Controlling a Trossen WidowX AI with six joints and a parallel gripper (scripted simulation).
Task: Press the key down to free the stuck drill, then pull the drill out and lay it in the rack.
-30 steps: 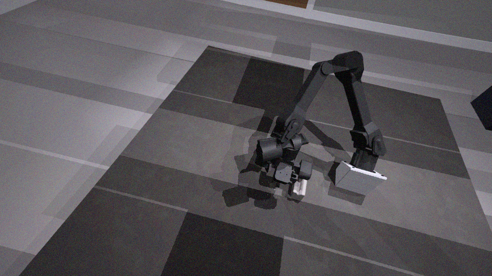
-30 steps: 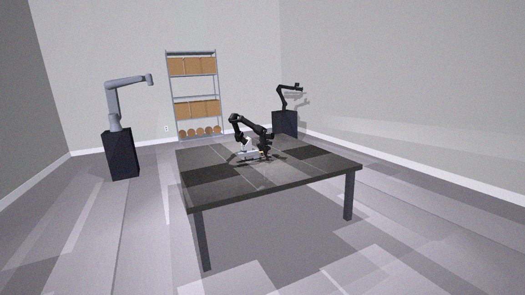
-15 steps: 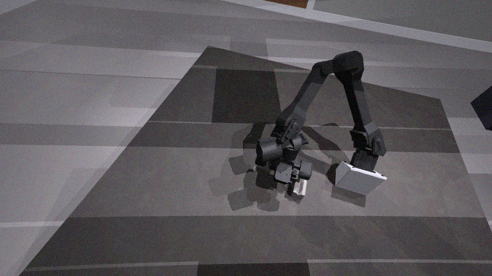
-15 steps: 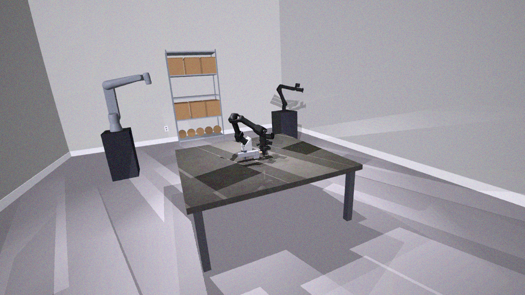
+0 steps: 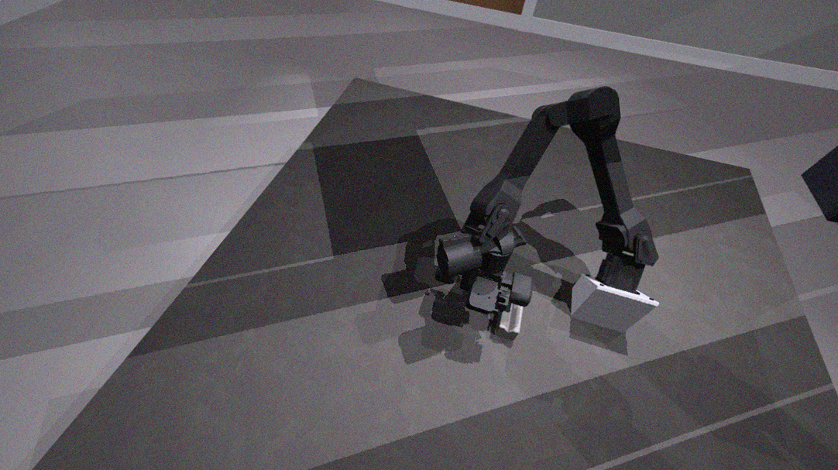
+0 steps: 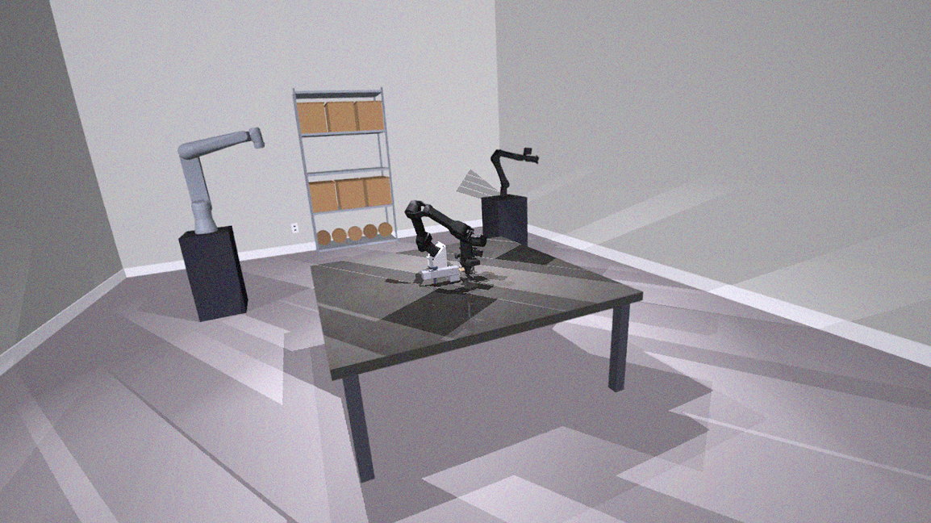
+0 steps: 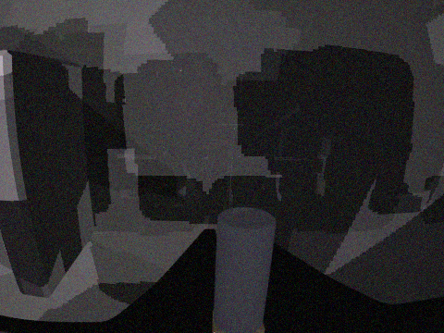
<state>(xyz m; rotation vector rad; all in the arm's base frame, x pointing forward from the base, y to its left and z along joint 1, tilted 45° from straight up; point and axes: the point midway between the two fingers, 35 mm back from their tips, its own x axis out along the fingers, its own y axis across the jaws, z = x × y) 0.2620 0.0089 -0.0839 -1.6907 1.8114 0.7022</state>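
The drill is 4 cm to the right of my gripper tip and 4 cm above it. From my gripper tip the other things lie so: blue key (1 cm behind, 17 cm to the right, 4 cm above); rack (7 cm behind, 3 cm to the left, 1 cm above).
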